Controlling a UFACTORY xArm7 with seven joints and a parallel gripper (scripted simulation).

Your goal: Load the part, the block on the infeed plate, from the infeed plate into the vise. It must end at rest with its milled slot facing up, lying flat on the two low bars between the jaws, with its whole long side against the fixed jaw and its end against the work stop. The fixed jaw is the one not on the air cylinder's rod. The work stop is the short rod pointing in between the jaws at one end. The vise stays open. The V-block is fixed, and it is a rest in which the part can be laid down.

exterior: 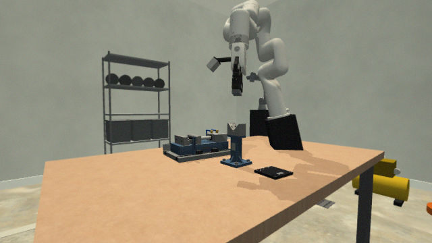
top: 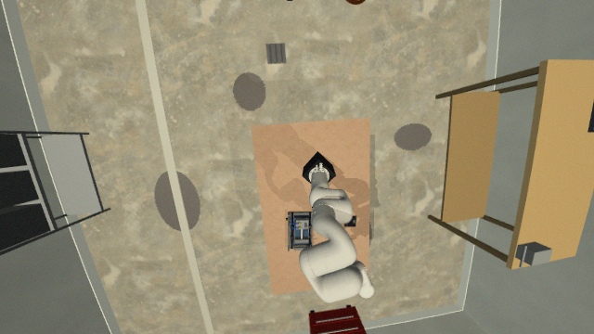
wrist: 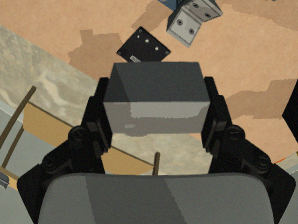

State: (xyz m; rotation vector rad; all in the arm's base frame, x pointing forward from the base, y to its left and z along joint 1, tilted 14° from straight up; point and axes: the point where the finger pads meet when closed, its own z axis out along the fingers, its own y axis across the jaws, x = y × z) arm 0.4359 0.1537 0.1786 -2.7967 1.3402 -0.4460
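My hand is 17 cm above the grey V-block and 2 cm past it. Round my hand: black infeed plate (30 cm below, 14 cm to the left, 3 cm behind); work stop (21 cm to the right, 21 cm below, 7 cm ahead); grey block (1 cm below).
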